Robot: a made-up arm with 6 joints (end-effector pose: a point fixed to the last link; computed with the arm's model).
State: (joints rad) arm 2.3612 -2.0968 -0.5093 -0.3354 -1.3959 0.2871
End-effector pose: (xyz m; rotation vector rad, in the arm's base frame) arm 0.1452 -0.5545 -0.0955 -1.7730 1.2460 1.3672
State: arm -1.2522 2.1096 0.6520 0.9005 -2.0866 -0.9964
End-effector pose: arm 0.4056 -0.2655 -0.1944 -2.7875 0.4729 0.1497
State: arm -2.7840 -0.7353 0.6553 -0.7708 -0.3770 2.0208
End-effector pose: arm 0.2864 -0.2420 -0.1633 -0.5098 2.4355 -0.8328
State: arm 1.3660 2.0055 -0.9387 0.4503 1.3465 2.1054
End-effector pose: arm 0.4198 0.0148 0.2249 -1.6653 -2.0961 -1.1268
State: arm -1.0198 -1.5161 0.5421 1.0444 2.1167 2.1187
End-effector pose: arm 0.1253 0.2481 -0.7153 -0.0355 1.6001 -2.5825
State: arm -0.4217 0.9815 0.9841 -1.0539 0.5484 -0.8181
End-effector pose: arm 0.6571 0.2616 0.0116 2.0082 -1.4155 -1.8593
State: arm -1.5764 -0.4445 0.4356 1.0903 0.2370 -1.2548
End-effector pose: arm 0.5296 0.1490 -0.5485 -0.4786 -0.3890 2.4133
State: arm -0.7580 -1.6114 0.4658 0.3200 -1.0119 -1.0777
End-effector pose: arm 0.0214 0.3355 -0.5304 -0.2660 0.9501 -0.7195
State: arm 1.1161 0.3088 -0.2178 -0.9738 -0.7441 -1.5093
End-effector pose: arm -0.3174 0.4467 0.3125 1.2345 1.0348 0.5626
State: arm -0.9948 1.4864 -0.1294 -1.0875 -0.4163 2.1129
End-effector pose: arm 0.2061 -0.0613 0.1274 0.4856 0.9944 -1.5858
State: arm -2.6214 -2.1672 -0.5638 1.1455 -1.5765 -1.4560
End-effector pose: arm 0.3247 0.3115 -0.1967 1.6286 2.4546 -0.5891
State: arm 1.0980 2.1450 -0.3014 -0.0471 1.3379 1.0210
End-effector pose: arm 0.3181 0.0982 0.0972 1.3497 1.5755 1.0800
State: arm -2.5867 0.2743 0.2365 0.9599 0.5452 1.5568
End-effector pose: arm 0.2516 -0.4268 -0.0682 1.9619 0.7612 0.0215
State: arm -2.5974 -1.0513 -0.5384 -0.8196 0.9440 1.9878
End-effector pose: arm 0.6054 -0.1046 0.1540 0.9711 0.8973 -1.2805
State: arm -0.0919 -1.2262 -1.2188 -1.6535 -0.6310 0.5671
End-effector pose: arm 0.0727 0.1549 0.3994 -2.1485 -0.7646 0.2518
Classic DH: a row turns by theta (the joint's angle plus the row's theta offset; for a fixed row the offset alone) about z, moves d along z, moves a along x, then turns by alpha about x. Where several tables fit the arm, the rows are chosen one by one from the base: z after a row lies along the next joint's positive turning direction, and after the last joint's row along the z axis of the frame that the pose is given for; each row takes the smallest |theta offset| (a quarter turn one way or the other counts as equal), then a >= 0, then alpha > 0; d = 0 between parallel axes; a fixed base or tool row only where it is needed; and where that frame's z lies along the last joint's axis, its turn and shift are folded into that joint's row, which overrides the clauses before.
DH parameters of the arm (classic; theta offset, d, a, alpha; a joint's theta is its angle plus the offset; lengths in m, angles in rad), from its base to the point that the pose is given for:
base (fixed): 0.7349 0 0.0701 0
joint 1: 1.2455 0.0598 0.1453 2.6276
joint 2: 0.4044 0.114 0.027 2.1567
joint 3: -1.5631 0.0474 -0.0124 -1.556
joint 4: -1.5629 0.3864 -0.2808 1.2802
joint 5: -0.2349 0.0349 0.0793 0.4918
joint 6: -1.2732 -0.0407 0.053 -1.5708
tool (fixed): -1.5708 -0.152 0 0

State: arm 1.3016 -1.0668 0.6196 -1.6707 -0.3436 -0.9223
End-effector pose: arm -0.4459 -0.3601 -0.2419 0.6065 1.2295 2.2531
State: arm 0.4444 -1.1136 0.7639 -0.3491 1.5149 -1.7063
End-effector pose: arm -0.2810 0.5094 -0.4719 1.1252 0.2858 -0.6442
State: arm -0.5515 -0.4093 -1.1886 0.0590 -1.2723 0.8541
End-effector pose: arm 0.5111 0.2604 0.2168 -1.7896 -0.8714 0.8224
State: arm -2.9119 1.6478 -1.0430 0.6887 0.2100 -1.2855
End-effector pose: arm -0.3448 0.2158 0.2350 -1.5258 1.8887 -1.4127
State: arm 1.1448 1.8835 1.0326 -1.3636 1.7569 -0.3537
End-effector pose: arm 0.1176 0.4625 0.0257 -1.3921 1.1523 1.4135
